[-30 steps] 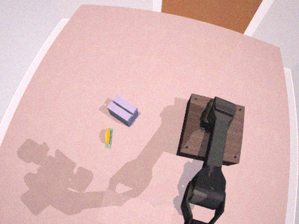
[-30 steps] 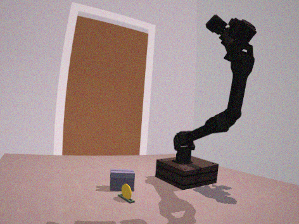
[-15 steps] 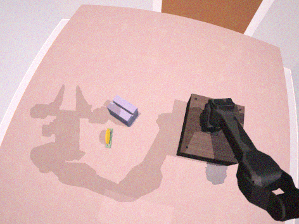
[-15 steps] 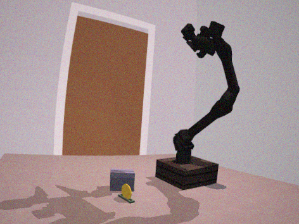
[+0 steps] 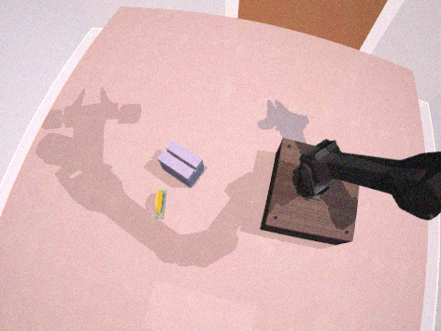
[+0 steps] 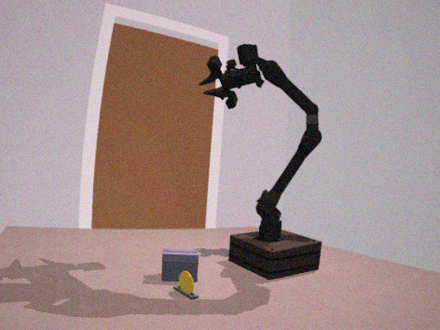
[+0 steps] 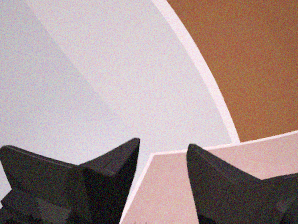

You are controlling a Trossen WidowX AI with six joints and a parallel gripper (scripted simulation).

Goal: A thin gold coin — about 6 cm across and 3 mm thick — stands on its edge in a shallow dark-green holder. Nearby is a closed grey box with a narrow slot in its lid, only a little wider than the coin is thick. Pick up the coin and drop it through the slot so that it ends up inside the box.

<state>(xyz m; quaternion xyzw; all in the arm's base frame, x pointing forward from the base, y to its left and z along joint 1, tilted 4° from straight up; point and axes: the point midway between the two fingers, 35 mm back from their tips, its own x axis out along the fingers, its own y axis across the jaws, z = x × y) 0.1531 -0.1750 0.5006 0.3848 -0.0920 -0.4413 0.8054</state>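
The coin is 140 mm ahead of my gripper tip, 320 mm to the left of it and 550 mm below it.
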